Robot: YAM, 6 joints.
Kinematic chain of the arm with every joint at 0, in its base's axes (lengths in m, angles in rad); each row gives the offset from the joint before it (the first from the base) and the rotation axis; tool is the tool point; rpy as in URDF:
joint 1: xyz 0 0 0.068 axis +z
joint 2: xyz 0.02 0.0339 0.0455 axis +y
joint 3: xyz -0.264 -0.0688 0 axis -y
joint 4: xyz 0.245 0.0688 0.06 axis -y
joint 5: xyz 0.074 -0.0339 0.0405 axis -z
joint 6: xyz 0.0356 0 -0.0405 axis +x
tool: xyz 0 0 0 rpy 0 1.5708 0
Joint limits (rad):
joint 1: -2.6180..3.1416
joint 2: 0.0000..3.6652
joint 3: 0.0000..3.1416
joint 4: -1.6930..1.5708
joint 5: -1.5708..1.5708
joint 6: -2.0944..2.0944
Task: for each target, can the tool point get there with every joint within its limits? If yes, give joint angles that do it. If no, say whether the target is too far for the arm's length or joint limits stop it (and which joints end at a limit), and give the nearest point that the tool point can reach.
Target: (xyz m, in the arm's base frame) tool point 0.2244 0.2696 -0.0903
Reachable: yes | joints 0.8510 2.6454 0.9276 0.9111 -0.2566 -0.7533
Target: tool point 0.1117 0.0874 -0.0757
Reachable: yes | joints 0.5511 2.6083 0.6792 -0.4519 -0.4657 0.7322
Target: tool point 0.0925 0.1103 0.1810
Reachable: yes | joints 0.7653 1.0812 0.6031 -1.0724 -0.4478 -1.3540
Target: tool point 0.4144 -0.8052 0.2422
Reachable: no: too far | nearest point 0.2926 -0.5685 0.2035 | short by 0.269 m
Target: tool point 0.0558 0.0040 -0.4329
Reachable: no: joint limits stop it (at a limit: joint 2) | nearest point 0.0958 0.0069 -0.3466 | short by 0.095 m
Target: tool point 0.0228 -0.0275 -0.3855
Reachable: no: joint limits stop it (at a limit: joint 2) | nearest point 0.0428 -0.0516 -0.3315 | short by 0.062 m
